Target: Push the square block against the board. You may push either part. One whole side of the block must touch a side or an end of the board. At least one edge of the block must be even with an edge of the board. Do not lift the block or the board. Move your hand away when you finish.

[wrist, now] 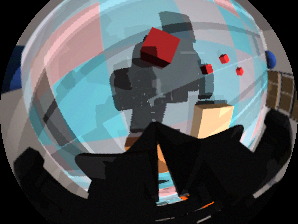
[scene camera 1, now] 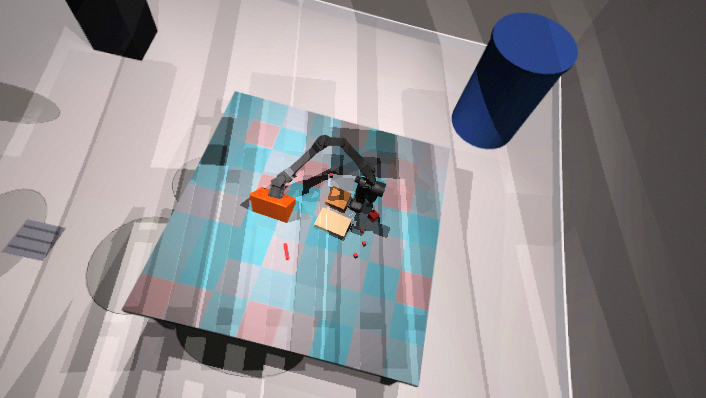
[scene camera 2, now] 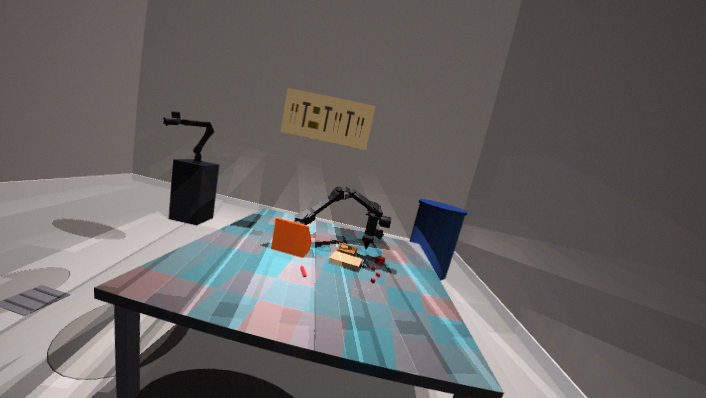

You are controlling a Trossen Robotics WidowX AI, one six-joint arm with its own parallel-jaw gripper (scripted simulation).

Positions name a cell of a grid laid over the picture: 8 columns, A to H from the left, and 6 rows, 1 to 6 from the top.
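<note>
From the wrist camera I can see a board (wrist: F4) and a red cube (wrist: E2), and there's my gripper (wrist: E4) too, which is shut and holds nothing.
</note>
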